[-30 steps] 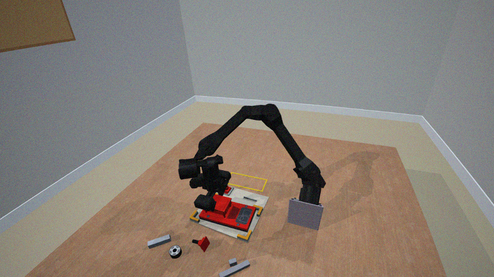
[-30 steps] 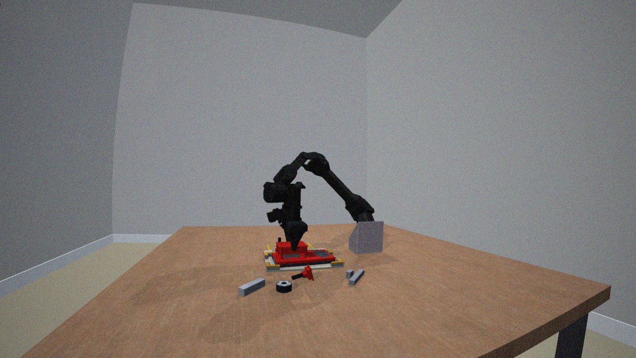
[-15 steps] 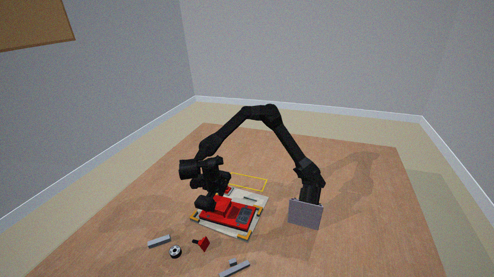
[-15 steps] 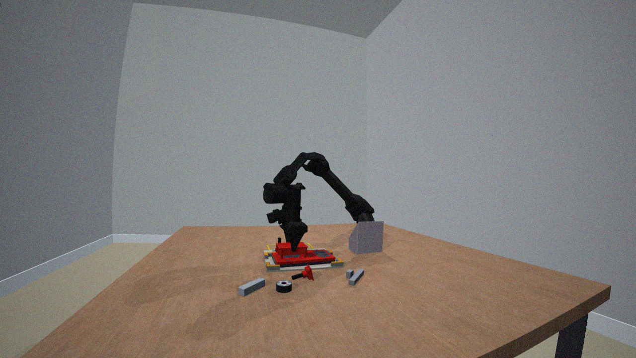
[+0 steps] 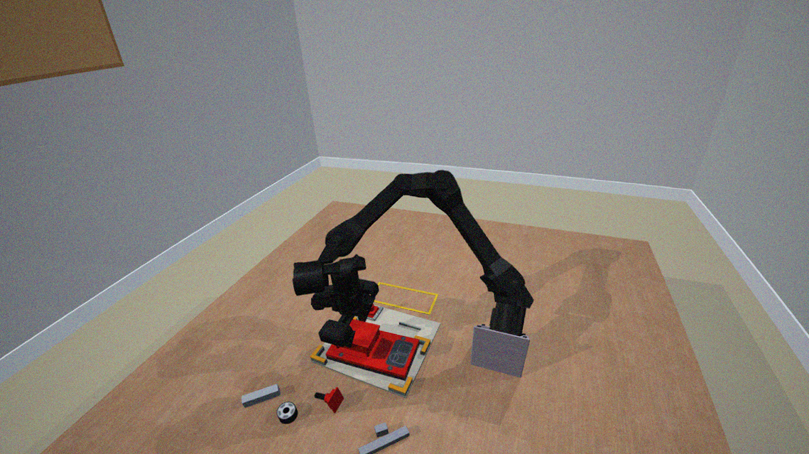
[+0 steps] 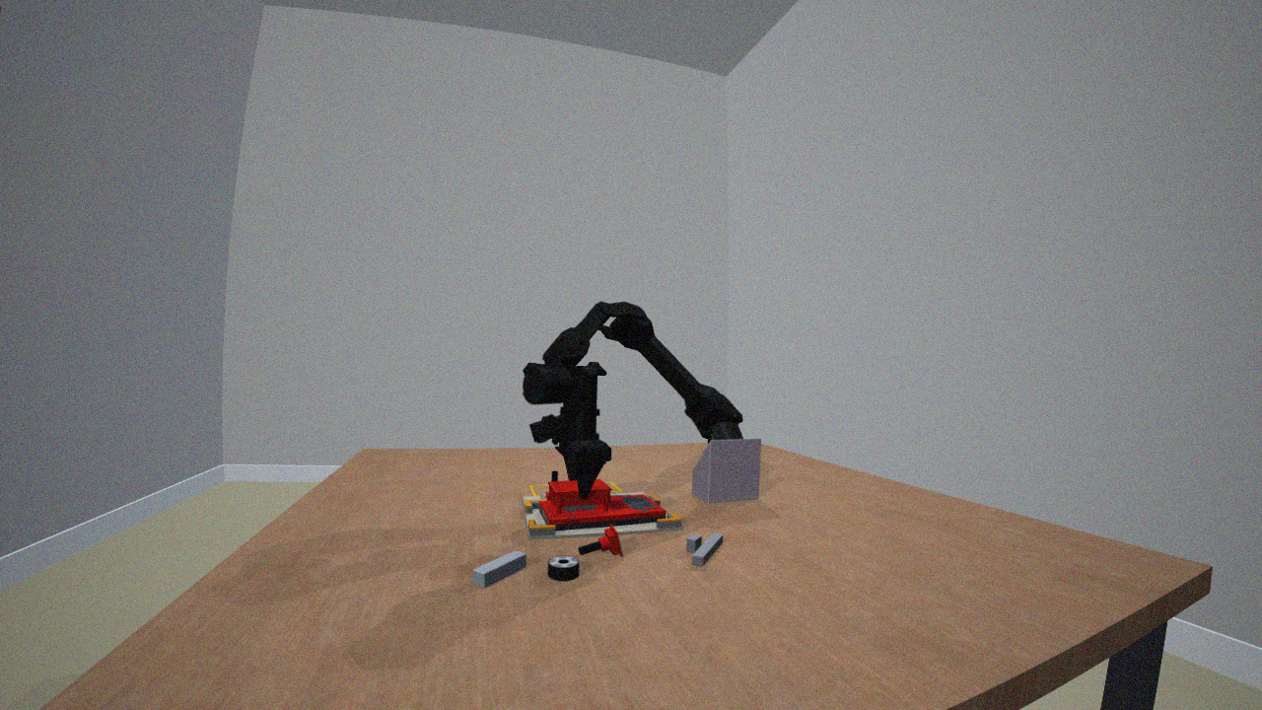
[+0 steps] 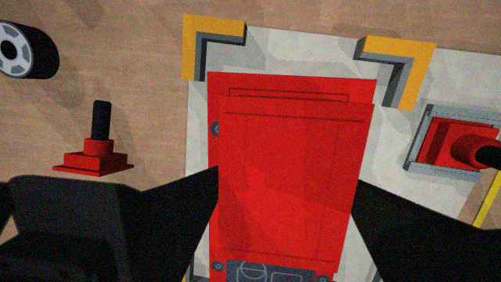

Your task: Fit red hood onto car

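My gripper tip is right at the red hood. The rest, counted from my gripper tip: grey engine block: 30 mm below; black wheel: 30 mm ahead, 210 mm to the left, 40 mm below.
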